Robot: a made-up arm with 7 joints. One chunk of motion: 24 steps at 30 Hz.
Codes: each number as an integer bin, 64 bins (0 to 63) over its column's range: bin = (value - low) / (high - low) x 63, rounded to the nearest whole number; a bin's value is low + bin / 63 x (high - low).
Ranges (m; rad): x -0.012..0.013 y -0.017..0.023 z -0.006..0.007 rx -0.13..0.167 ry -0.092..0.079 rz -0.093..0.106
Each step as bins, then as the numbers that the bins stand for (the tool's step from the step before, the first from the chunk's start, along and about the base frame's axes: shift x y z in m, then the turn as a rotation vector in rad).
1 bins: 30 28 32 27 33 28
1 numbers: -0.00010 0.00078 0.00060 -0.00271 -0.00243 -0.00456
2 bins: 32 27 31 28 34 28
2 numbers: 0.00070 0.00014 0.00040 0.00200 0.00029 -0.00456
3 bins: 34 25 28 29 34 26
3 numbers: 0.00149 -0.00113 -0.00022 0.00671 0.00029 -0.01087
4 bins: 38 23 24 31 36 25
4 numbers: 0.00308 -0.00240 -0.00105 0.01614 0.00571 -0.01403
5 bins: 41 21 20 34 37 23
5 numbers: 0.00427 -0.00367 -0.00187 0.03029 0.00843 -0.02035
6 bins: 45 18 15 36 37 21
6 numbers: 0.00586 -0.00557 -0.00290 0.03971 0.00843 -0.02667
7 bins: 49 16 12 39 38 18
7 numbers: 0.00744 -0.00684 -0.00352 0.05386 0.01114 -0.03614
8 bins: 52 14 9 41 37 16
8 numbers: 0.00863 -0.00811 -0.00414 0.06329 0.00843 -0.04246
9 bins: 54 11 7 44 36 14
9 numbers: 0.00943 -0.01002 -0.00456 0.07743 0.00571 -0.04878
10 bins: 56 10 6 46 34 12
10 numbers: 0.01022 -0.01065 -0.00476 0.08686 0.00029 -0.05510
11 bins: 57 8 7 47 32 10
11 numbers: 0.01062 -0.01192 -0.00456 0.09157 -0.00514 -0.06141
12 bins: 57 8 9 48 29 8
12 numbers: 0.01062 -0.01192 -0.00414 0.09629 -0.01329 -0.06773
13 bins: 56 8 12 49 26 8
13 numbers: 0.01022 -0.01192 -0.00352 0.10100 -0.02143 -0.06773
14 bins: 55 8 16 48 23 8
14 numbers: 0.00983 -0.01192 -0.00270 0.09629 -0.02957 -0.06773
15 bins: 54 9 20 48 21 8
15 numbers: 0.00943 -0.01129 -0.00187 0.09629 -0.03500 -0.06773
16 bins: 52 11 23 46 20 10
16 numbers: 0.00863 -0.01002 -0.00125 0.08686 -0.03771 -0.06141
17 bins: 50 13 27 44 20 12
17 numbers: 0.00784 -0.00875 -0.00043 0.07743 -0.03771 -0.05510
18 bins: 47 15 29 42 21 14
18 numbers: 0.00665 -0.00748 -0.00002 0.06800 -0.03500 -0.04878
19 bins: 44 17 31 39 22 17
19 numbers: 0.00546 -0.00621 0.00040 0.05386 -0.03229 -0.03930
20 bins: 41 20 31 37 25 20
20 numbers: 0.00427 -0.00430 0.00040 0.04443 -0.02414 -0.02983
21 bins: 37 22 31 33 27 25
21 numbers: 0.00268 -0.00303 0.00040 0.02557 -0.01871 -0.01403
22 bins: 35 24 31 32 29 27
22 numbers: 0.00189 -0.00176 0.00040 0.02086 -0.01329 -0.00771
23 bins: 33 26 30 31 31 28
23 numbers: 0.00110 -0.00049 0.00019 0.01614 -0.00786 -0.00456
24 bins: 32 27 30 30 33 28
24 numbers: 0.00070 0.00014 0.00019 0.01143 -0.00243 -0.00456
